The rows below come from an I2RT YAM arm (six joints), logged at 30 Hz.
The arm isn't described. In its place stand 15 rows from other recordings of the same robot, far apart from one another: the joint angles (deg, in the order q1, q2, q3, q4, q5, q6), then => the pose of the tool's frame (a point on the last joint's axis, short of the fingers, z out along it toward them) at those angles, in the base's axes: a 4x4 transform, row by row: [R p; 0 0 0 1], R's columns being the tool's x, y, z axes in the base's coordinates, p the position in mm.
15.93, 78.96, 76.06, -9.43, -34.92, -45.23 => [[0.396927 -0.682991 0.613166 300.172], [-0.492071 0.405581 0.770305 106.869], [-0.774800 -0.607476 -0.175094 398.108], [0 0 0 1]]
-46.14, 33.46, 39.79, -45.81, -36.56, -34.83 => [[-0.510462 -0.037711 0.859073 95.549], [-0.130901 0.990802 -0.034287 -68.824], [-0.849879 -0.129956 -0.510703 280.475], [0 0 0 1]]
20.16, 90.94, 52.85, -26.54, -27.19, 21.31 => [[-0.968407 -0.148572 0.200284 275.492], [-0.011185 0.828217 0.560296 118.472], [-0.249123 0.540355 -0.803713 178.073], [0 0 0 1]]
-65.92, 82.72, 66.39, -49.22, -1.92, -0.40 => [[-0.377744 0.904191 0.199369 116.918], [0.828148 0.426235 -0.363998 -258.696], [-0.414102 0.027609 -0.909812 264.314], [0 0 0 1]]
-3.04, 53.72, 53.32, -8.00, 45.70, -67.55 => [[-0.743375 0.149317 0.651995 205.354], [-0.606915 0.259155 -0.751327 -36.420], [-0.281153 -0.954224 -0.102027 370.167], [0 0 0 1]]
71.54, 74.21, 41.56, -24.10, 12.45, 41.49 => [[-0.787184 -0.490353 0.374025 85.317], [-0.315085 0.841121 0.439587 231.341], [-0.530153 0.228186 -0.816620 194.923], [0 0 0 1]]
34.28, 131.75, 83.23, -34.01, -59.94, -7.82 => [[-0.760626 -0.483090 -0.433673 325.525], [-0.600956 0.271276 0.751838 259.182], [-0.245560 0.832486 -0.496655 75.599], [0 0 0 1]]
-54.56, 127.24, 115.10, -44.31, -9.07, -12.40 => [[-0.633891 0.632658 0.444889 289.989], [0.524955 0.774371 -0.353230 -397.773], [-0.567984 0.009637 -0.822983 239.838], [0 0 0 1]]
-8.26, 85.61, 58.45, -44.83, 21.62, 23.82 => [[-0.761500 0.605407 0.231516 273.507], [0.489936 0.771486 -0.405921 -52.959], [-0.424359 -0.195681 -0.884098 216.427], [0 0 0 1]]
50.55, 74.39, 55.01, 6.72, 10.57, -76.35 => [[0.594263 -0.287622 0.751083 199.688], [-0.781217 0.015564 0.624065 232.395], [-0.191185 -0.957617 -0.215446 319.178], [0 0 0 1]]
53.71, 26.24, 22.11, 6.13, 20.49, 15.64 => [[-0.127840 -0.533261 0.836235 92.415], [0.252576 0.797849 0.547395 104.800], [-0.959095 0.281192 0.032692 276.170], [0 0 0 1]]
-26.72, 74.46, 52.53, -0.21, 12.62, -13.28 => [[-0.469938 0.525638 0.709128 264.175], [-0.014400 0.798691 -0.601569 -141.689], [-0.882582 -0.292911 -0.367766 291.027], [0 0 0 1]]
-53.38, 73.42, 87.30, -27.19, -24.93, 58.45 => [[0.339873 0.369830 0.864703 174.022], [0.838207 0.297834 -0.456841 -208.994], [-0.426492 0.880069 -0.208769 459.077], [0 0 0 1]]
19.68, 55.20, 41.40, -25.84, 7.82, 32.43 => [[-0.633028 0.123802 0.764165 195.330], [0.337832 0.932351 0.128808 64.717], [-0.696523 0.339699 -0.632029 260.403], [0 0 0 1]]
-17.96, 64.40, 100.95, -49.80, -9.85, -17.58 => [[-0.251767 0.072761 0.965049 166.624], [-0.231219 0.963770 -0.132986 -47.609], [-0.939761 -0.256619 -0.225822 520.688], [0 0 0 1]]
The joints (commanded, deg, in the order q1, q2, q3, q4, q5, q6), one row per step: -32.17, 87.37, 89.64, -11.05, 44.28, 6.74; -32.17, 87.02, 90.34, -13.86, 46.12, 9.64; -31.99, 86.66, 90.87, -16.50, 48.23, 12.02; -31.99, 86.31, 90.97, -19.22, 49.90, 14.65; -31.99, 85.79, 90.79, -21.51, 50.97, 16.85; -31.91, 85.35, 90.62, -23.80, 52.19, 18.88; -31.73, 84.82, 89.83, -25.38, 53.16, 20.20; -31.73, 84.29, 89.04, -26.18, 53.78, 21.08; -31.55, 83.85, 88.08, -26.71, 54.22, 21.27; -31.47, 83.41, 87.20, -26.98, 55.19, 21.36; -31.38, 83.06, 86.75, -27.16, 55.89, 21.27; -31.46, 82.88, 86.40, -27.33, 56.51, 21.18; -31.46, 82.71, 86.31, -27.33, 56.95, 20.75; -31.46, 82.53, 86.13, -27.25, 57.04, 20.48
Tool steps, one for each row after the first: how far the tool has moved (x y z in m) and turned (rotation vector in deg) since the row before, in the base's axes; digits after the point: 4 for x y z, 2 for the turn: -0.0040, 0.0016, 0.0015, 1.29, -1.16, -2.16; -0.0035, 0.0024, 0.0009, 0.99, -0.62, -2.21; -0.0037, 0.0015, -0.0018, 1.24, -0.44, -2.02; -0.0038, 0.0019, -0.0018, 1.04, -0.35, -1.41; -0.0034, 0.0021, -0.0021, 0.94, -0.08, -1.46; -0.0026, 0.0024, -0.0040, 0.78, 0.44, -1.00; -0.0027, 0.0014, -0.0029, 0.41, 0.16, -0.77; -0.0013, 0.0018, -0.0039, 0.42, 0.80, -0.27; -0.0019, 0.0013, -0.0030, 0.05, 0.71, -0.83; -0.0015, 0.0012, -0.0009, -0.09, 0.47, -0.53; -0.0013, 0.0000, -0.0012, -0.04, 0.51, -0.63; -0.0010, 0.0004, 0.0004, -0.19, 0.44, -0.31; -0.0007, 0.0004, 0.0000, -0.07, 0.21, -0.02
